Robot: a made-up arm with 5 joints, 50 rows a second.
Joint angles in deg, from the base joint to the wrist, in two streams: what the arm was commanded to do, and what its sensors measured. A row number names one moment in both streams.
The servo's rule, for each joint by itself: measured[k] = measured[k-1] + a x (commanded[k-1-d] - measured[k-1]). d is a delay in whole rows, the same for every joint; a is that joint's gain. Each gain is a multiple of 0.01, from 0.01 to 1. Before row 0 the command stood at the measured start. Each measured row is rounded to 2 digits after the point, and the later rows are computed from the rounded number. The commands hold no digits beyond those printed.
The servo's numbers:
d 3
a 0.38 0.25 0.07 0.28 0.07
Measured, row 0:
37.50, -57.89, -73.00, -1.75, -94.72
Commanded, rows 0 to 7:
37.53, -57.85, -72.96, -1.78, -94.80
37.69, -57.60, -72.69, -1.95, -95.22
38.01, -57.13, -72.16, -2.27, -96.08
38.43, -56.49, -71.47, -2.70, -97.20
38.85, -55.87, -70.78, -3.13, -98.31
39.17, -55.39, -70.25, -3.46, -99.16
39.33, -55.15, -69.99, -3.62, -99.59
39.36, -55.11, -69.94, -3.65, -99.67
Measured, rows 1 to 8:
37.50, -57.89, -73.00, -1.75, -94.72
37.50, -57.89, -73.00, -1.75, -94.72
37.50, -57.89, -73.00, -1.75, -94.72
37.51, -57.88, -73.00, -1.76, -94.73
37.58, -57.81, -72.98, -1.81, -94.76
37.74, -57.64, -72.92, -1.94, -94.85
38.00, -57.35, -72.82, -2.15, -95.01
38.32, -56.98, -72.68, -2.42, -95.24

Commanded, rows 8 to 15:
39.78, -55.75, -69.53, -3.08, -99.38
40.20, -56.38, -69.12, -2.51, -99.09
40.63, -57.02, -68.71, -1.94, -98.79
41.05, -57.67, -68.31, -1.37, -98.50
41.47, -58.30, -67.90, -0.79, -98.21
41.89, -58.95, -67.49, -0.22, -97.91
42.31, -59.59, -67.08, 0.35, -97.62
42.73, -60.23, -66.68, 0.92, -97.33
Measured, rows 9 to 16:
38.64, -56.58, -72.51, -2.71, -95.51
38.90, -56.22, -72.33, -2.96, -95.80
39.07, -55.94, -72.16, -3.15, -96.07
39.34, -55.89, -71.98, -3.13, -96.30
39.67, -56.01, -71.78, -2.96, -96.50
40.03, -56.26, -71.57, -2.67, -96.66
40.42, -56.61, -71.34, -2.31, -96.79
40.82, -57.03, -71.10, -1.88, -96.89

